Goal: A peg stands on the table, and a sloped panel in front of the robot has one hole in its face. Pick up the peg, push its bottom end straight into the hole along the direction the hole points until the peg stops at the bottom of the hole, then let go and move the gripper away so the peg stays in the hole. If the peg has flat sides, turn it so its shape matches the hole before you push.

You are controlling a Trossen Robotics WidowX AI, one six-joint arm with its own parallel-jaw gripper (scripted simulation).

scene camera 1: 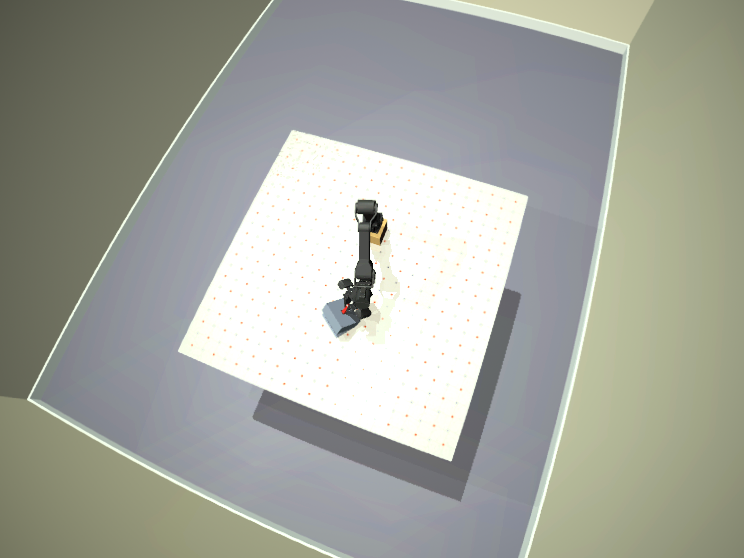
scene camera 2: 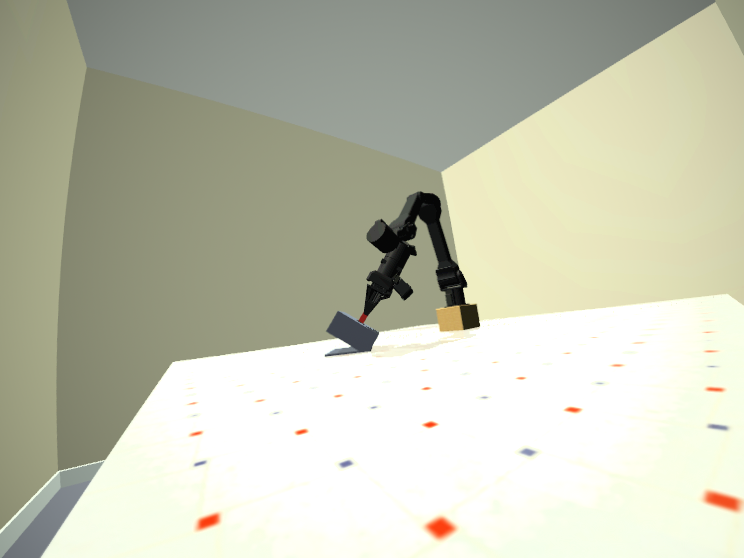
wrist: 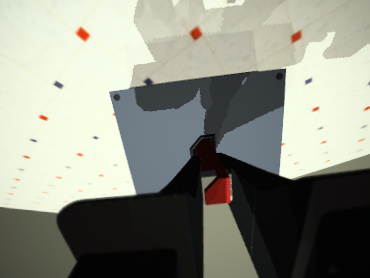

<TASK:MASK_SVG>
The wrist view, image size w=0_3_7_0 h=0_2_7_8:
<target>my gripper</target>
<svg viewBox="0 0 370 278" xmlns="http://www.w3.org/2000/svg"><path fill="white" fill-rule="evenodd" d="M199 155L192 156L170 183L158 193L140 193L92 199L84 198L75 200L62 207L56 217L57 224L77 262L67 278L203 278L204 217L200 174L202 170ZM217 153L225 169L232 175L232 199L228 206L244 239L243 242L259 278L370 278L370 168L306 176L292 180L273 172L259 169L226 154Z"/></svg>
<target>peg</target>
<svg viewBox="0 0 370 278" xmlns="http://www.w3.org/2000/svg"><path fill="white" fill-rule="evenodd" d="M202 139L196 145L195 152L201 160L202 171L200 174L203 201L206 205L229 203L232 199L232 175L219 160L218 154L209 138Z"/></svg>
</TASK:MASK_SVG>
